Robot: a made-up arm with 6 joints.
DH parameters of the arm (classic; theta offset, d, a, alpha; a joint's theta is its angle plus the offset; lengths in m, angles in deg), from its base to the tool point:
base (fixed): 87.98 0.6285 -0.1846 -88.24
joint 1: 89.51 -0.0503 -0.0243 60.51
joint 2: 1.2 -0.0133 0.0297 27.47
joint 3: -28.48 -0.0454 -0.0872 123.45
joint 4: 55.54 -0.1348 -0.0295 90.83
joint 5: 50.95 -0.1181 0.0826 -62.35
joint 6: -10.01 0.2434 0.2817 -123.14
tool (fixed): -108.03 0.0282 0 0
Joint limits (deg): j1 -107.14..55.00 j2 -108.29..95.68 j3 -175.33..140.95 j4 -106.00..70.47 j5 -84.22..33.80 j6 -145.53..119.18
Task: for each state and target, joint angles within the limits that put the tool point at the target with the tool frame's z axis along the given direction. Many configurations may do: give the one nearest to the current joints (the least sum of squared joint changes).
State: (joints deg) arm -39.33 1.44 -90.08 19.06 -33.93 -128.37
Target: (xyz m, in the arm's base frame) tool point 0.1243 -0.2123 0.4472 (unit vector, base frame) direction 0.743 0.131 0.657
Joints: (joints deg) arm -79.09 -13.58 -103.40 39.77 -66.64 -142.20
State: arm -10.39 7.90 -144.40 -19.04 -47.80 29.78
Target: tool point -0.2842 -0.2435 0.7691 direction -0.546 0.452 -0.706
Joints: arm -0.48 30.82 -136.49 -19.23 -18.39 46.16
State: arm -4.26 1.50 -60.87 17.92 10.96 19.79
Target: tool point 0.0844 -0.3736 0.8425 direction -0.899 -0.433 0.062
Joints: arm 32.28 -26.61 -62.08 57.83 33.80 -18.96
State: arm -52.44 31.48 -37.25 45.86 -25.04 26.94
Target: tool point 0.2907 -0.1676 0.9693 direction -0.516 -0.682 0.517
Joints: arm -11.53 49.56 -7.27 56.03 -57.25 70.89
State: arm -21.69 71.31 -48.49 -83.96 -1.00 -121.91
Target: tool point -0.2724 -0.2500 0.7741 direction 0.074 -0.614 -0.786
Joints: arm -10.26 24.24 -37.61 -96.93 -9.18 -115.53
